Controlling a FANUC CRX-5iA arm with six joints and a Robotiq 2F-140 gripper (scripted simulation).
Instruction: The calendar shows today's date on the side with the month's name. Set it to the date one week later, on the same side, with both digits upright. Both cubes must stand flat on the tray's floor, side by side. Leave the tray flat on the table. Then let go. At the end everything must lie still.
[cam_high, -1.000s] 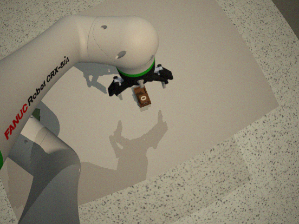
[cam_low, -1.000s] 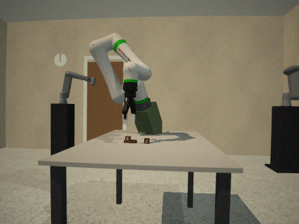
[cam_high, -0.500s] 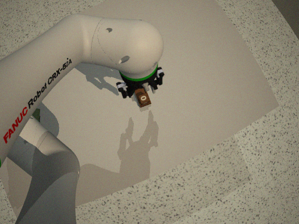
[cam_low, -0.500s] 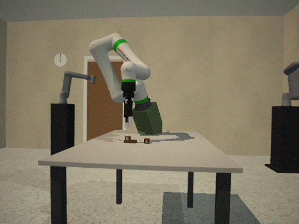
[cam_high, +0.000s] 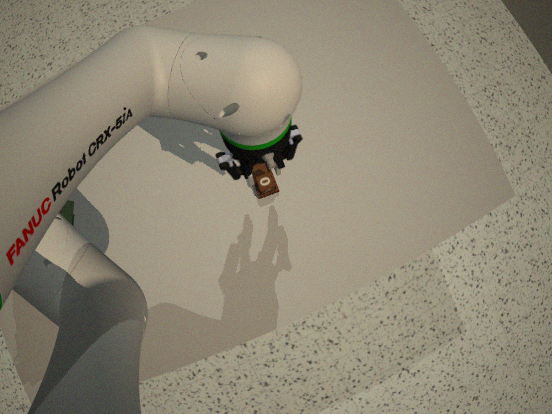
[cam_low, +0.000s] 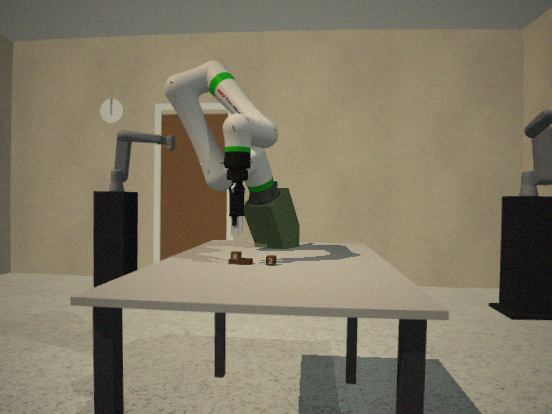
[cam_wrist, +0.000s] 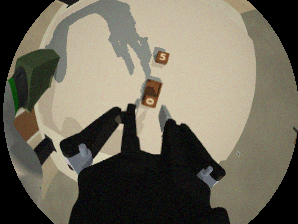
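Right now my hand is 13 cm above the brown tray and 2 cm to the right of it.
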